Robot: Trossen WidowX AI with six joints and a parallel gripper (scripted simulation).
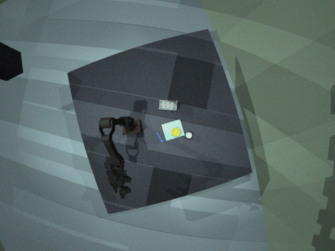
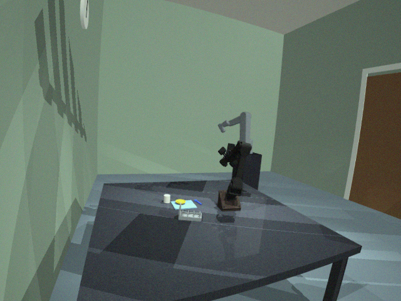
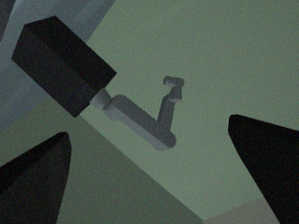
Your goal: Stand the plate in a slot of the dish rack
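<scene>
Right now my gripper tip is 48 cm short of the yellow plate, 28 cm to the right of it and 26 cm above it. Also, from my gripper tip: white cup: 57 cm ahead, 25 cm below, 23 cm to the left; blue spoon: 35 cm ahead, 28 cm below, 27 cm to the left; mat: 47 cm ahead, 31 cm to the left, 28 cm below.
</scene>
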